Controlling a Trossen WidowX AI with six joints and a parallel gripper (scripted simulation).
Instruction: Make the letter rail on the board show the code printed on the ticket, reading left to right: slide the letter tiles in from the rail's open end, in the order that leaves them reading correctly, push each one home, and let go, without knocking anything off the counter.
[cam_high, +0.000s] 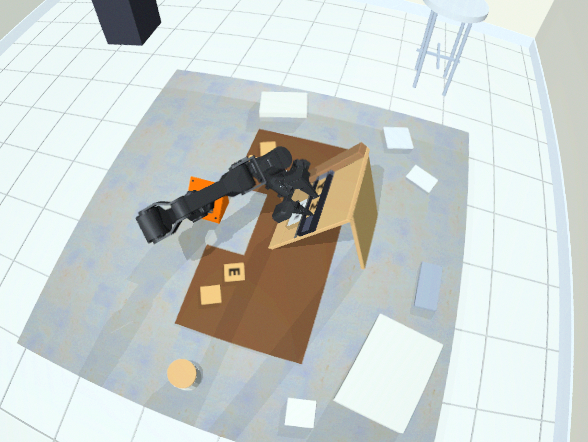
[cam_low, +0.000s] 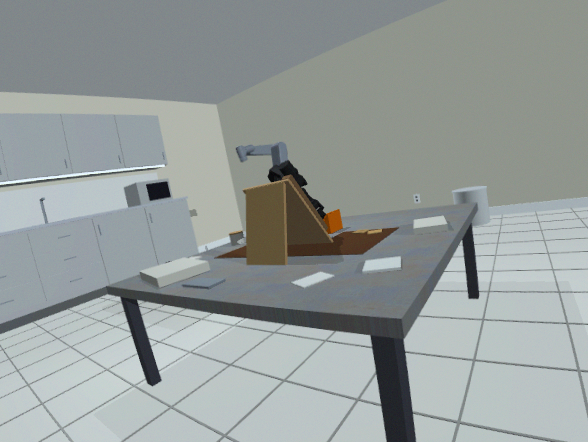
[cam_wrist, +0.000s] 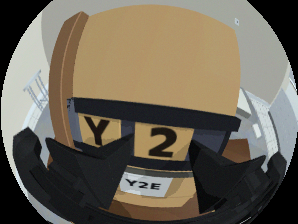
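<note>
Right now my gripper tip is 50 mm past the white ticket, 20 mm to the right of it and 80 mm above it. From my gripper tip the other things lie so: grey card 390 mm ahead, 90 mm to the right, 160 mm below; white box 310 mm ahead, 380 mm to the right, 150 mm below; brown mat 150 mm behind, 10 mm to the right, 170 mm below.
</note>
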